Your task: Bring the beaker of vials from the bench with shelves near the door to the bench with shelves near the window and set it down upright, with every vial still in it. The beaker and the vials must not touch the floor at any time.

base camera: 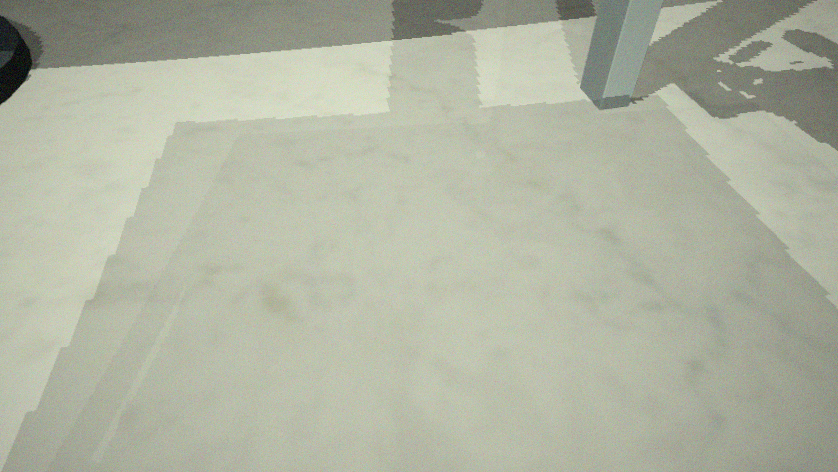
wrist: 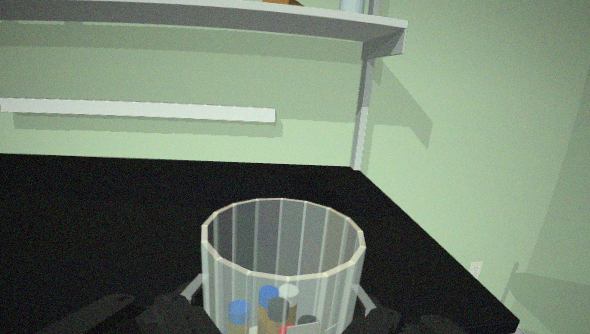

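A clear beaker [wrist: 282, 275] is upright at the bottom middle of the wrist view. Several vials with blue, white, dark and red caps stand inside it, low down. My gripper [wrist: 278, 297] is shut on the beaker, one finger on each side of its wall. The beaker shows against the black top of a bench [wrist: 125, 225], near its right end. The beaker's base is below the view, so I cannot tell how high it is over the top. The beaker does not show in the base camera view.
A shelf [wrist: 200, 22] with a brown item and a pale blue container runs above the bench. A white rail [wrist: 140, 109] is on the green wall. In the base camera view a bench leg [base camera: 621, 52] stands at the upper right and a dark round object [base camera: 11, 61] at the left edge.
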